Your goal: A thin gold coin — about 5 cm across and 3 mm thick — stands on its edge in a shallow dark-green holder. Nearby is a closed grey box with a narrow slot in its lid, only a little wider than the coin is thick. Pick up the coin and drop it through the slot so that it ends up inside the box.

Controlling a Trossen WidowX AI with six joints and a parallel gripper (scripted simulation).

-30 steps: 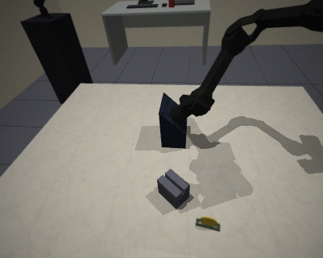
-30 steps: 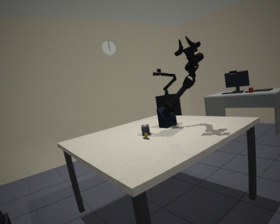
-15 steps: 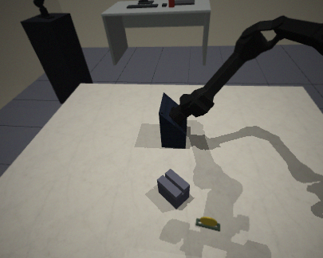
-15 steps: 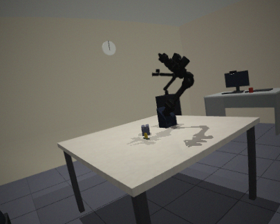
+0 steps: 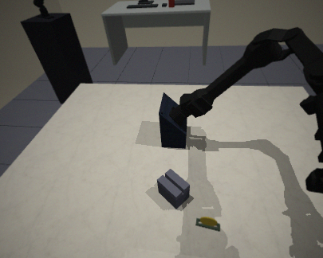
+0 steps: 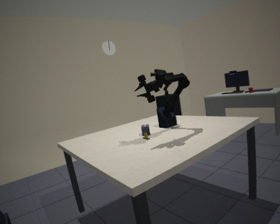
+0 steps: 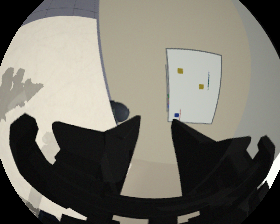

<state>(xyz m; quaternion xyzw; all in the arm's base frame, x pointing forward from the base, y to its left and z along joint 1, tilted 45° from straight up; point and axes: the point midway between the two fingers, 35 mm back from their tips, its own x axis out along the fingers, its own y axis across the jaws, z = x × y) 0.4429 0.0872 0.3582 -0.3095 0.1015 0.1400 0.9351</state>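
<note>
The gold coin is 12 cm behind my gripper tip, 16 cm to the right of it and 33 cm below it.
</note>
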